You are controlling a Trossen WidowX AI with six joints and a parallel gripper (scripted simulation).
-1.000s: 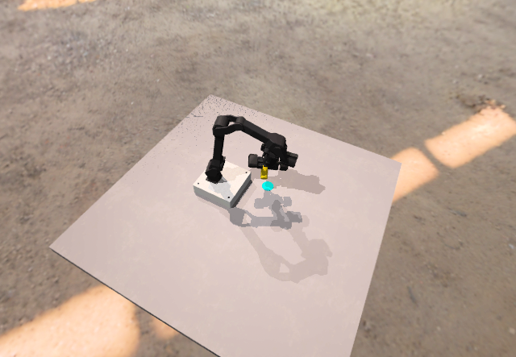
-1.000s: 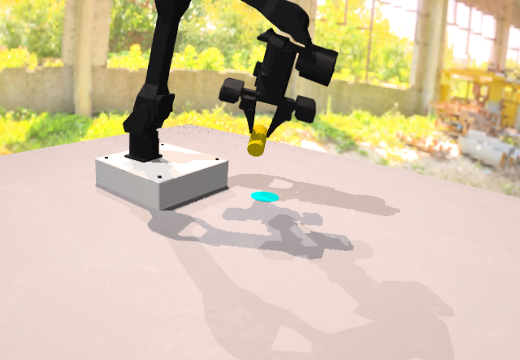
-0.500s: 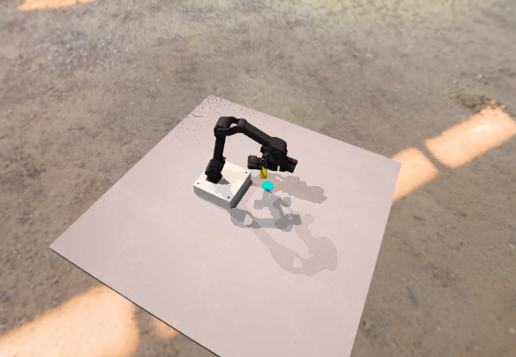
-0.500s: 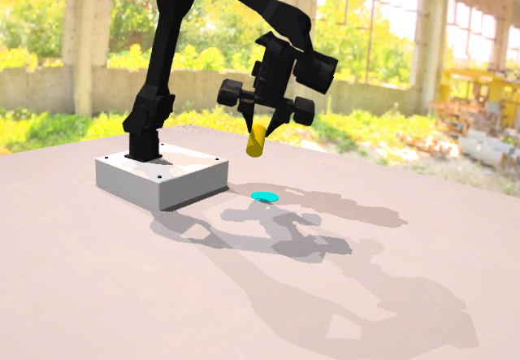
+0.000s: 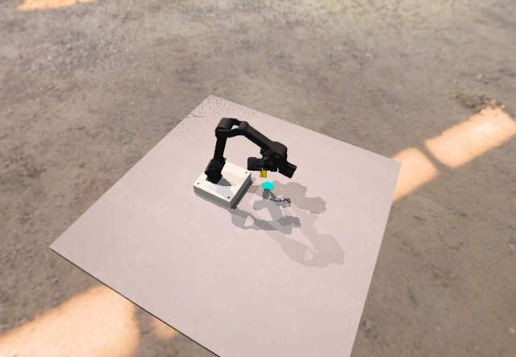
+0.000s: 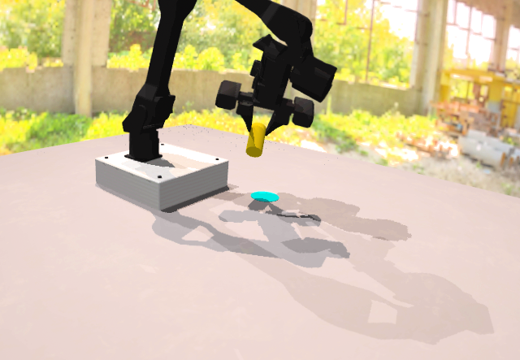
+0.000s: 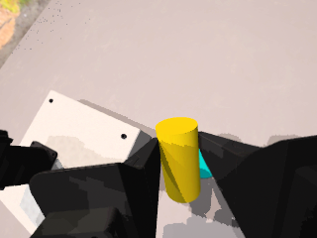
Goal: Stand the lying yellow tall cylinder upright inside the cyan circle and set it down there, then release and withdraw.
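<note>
Now: the cyan circle 30 mm ahead of my gripper tip and 130 mm below it. Also, from my gripper tip: yellow tall cylinder: 10 mm ahead, 10 mm to the right, 10 mm below.
</note>
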